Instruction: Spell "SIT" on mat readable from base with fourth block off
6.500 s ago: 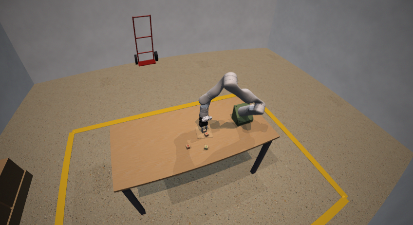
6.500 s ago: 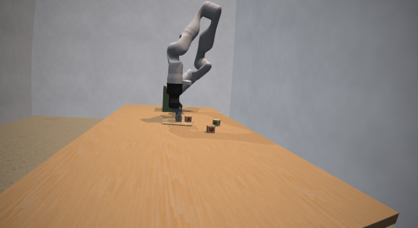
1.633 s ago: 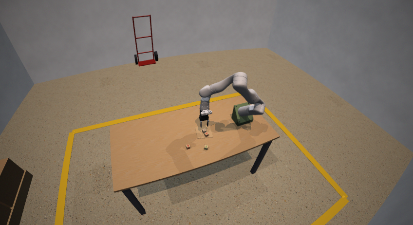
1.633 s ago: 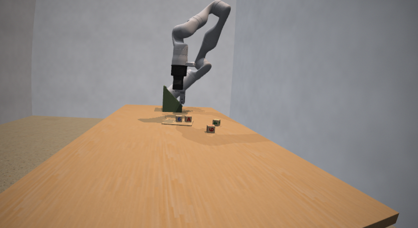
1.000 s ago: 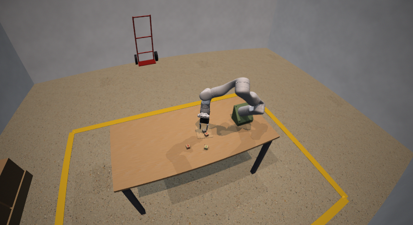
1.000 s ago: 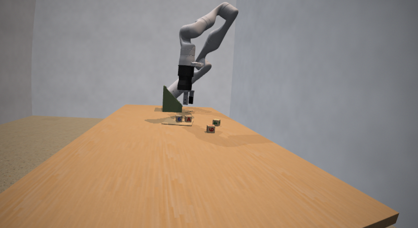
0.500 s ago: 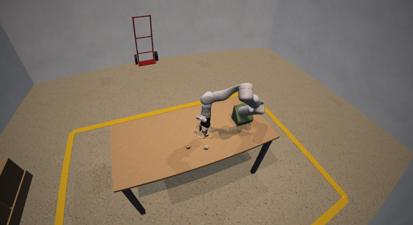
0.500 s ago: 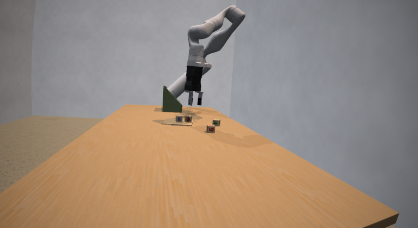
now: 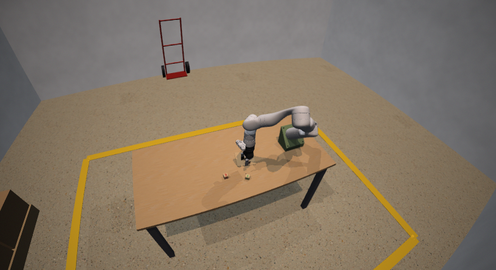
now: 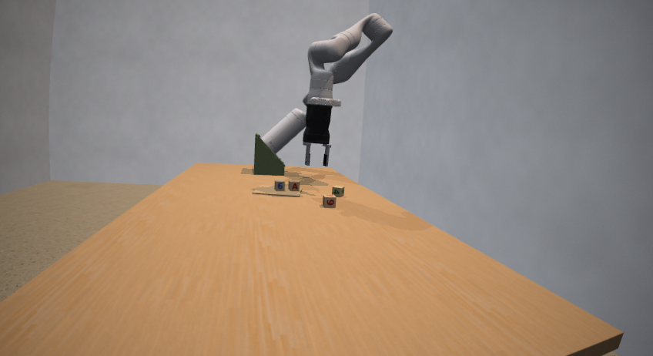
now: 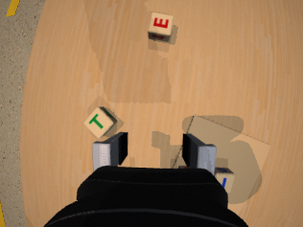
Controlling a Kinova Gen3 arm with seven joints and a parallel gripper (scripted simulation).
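Right now the green-marked block is 9 cm below my hand, 7 cm to the left of it and 1 cm ahead of it. From my hand the other things lie so: blue-marked block (10 cm to the right, 9 cm below, 6 cm behind); tan mat (11 cm below, 10 cm to the right, 6 cm behind); E block (14 cm ahead, 9 cm below).
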